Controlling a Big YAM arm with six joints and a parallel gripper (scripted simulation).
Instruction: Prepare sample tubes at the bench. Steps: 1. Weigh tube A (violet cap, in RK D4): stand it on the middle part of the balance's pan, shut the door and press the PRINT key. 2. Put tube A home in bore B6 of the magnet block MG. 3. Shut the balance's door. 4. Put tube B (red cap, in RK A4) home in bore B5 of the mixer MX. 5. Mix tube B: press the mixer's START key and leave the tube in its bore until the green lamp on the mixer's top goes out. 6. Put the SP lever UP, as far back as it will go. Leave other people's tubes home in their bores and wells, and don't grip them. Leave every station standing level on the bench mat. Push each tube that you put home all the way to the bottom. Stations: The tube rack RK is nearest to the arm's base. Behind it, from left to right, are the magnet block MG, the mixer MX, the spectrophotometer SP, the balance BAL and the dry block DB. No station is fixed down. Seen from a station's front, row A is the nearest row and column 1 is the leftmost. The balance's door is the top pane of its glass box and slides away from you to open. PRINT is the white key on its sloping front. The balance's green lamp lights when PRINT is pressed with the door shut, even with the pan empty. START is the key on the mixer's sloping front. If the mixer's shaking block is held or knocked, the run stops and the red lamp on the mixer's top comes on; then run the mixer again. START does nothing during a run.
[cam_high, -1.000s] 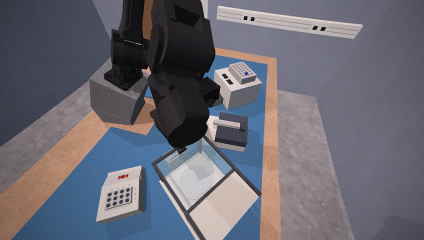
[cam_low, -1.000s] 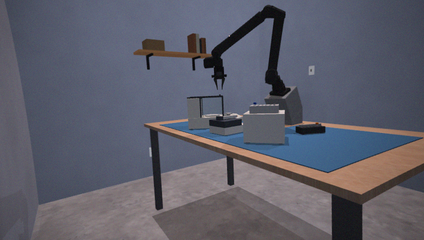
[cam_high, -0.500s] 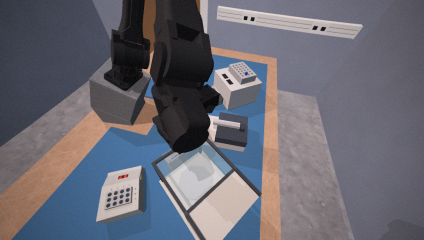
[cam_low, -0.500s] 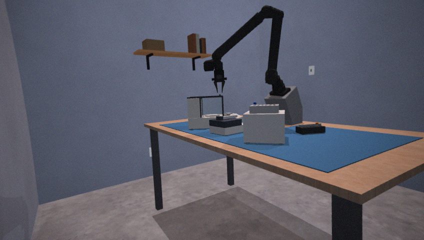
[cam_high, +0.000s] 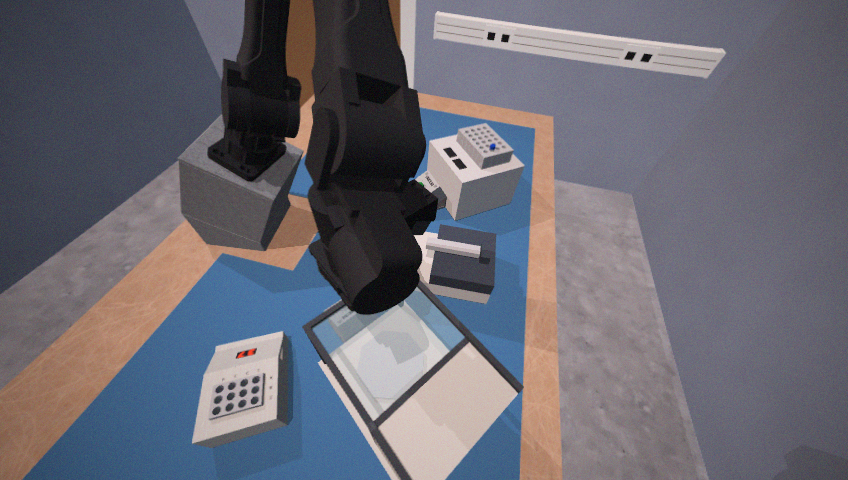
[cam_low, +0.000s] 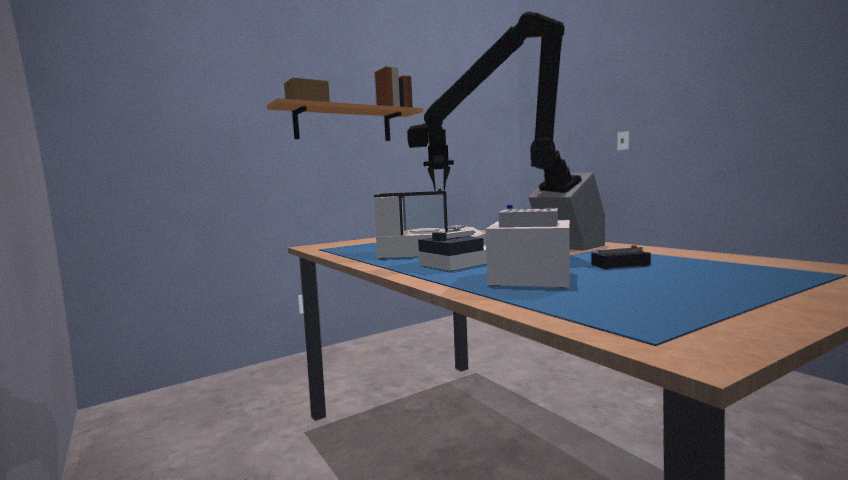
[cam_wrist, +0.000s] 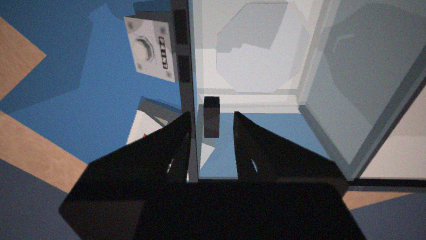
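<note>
Now: hand 30 mm short of the balance door, 10 mm to the left of it and 10 mm above it. The rest, counted from my hand: dry block DB 170 mm behind, 120 mm to the right, 190 mm below; then SP lever 90 mm ahead, 230 mm to the left, 130 mm below; then white print key 80 mm behind, 50 mm to the left, 150 mm below.
</note>
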